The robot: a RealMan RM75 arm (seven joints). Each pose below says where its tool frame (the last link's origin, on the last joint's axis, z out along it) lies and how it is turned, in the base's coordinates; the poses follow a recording.
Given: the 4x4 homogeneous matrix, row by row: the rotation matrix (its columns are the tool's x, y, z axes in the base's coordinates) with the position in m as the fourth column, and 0 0 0 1 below. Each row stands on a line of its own.
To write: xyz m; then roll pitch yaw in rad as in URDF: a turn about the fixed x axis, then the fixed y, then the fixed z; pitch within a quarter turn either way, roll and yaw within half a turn. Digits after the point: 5 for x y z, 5 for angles.
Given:
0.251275 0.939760 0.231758 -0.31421
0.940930 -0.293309 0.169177 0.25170
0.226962 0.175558 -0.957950 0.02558
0 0 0 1
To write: -0.31421 0.25170 0.02558 2.96034 -0.22896 1.30984
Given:
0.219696 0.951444 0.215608 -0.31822
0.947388 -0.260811 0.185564 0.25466
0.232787 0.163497 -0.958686 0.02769
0 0 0 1
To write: -0.31822 0.25466 0.02769 2.97268 -0.23494 1.34293
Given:
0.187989 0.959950 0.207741 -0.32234
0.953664 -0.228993 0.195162 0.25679
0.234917 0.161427 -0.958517 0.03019
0 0 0 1
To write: -0.32234 0.25679 0.03019 2.97475 -0.23713 1.37617
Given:
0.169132 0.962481 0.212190 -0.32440
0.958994 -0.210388 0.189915 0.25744
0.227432 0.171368 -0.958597 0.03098
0 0 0 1
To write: -0.32440 0.25744 0.03098 2.96469 -0.22944 1.39623
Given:
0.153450 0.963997 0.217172 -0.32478
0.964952 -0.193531 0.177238 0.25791
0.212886 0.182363 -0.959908 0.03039
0 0 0 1
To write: -0.32478 0.25791 0.03039 2.95385 -0.21453 1.41309
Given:
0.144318 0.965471 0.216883 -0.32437
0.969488 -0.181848 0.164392 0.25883
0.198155 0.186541 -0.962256 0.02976
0 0 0 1
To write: -0.32437 0.25883 0.02976 2.95011 -0.19948 1.42302
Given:
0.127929 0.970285 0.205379 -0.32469
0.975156 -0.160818 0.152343 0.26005
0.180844 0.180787 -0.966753 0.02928
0 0 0 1
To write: -0.32469 0.26005 0.02928 2.95672 -0.18184 1.44035
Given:
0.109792 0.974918 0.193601 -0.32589
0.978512 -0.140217 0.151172 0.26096
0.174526 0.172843 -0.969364 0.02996
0 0 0 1
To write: -0.32589 0.26096 0.02996 2.96514 -0.17542 1.45906
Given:
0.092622 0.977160 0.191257 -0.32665
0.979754 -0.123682 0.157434 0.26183
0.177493 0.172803 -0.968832 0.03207
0 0 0 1
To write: -0.32665 0.26183 0.03207 2.96509 -0.17844 1.47654
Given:
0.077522 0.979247 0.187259 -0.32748
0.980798 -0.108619 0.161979 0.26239
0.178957 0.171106 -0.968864 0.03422
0 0 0 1
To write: -0.32748 0.26239 0.03422 2.96679 -0.17993 1.49192
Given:
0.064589 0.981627 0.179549 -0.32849
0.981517 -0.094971 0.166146 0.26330
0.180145 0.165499 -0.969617 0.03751
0 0 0 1
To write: -0.32849 0.26330 0.03751 2.97254 -0.18113 1.50509
